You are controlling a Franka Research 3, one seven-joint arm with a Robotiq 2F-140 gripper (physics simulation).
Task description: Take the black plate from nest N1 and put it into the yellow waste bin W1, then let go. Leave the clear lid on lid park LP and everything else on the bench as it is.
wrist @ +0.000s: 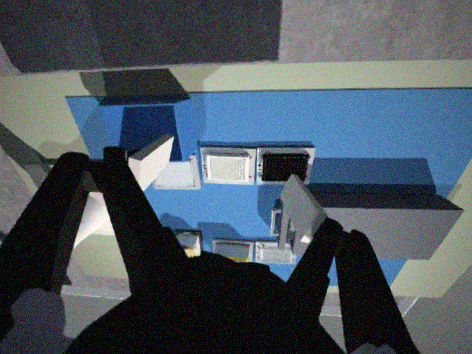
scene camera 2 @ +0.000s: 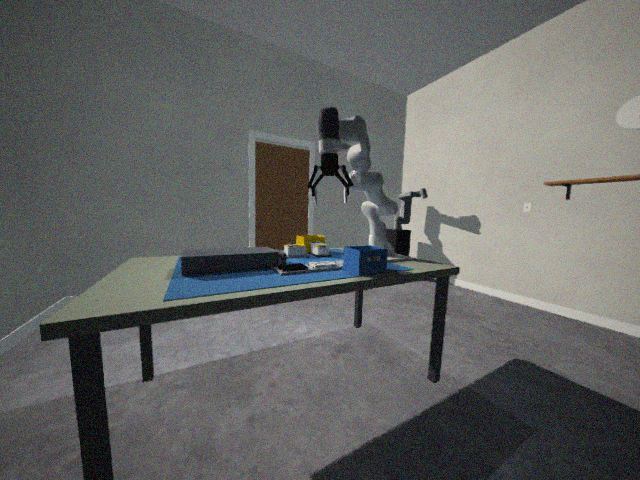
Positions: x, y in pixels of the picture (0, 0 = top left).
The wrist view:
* gripper: 231, 168
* black plate: 276, 167
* long dark grey box: 399, 226
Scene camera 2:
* gripper: 330, 203
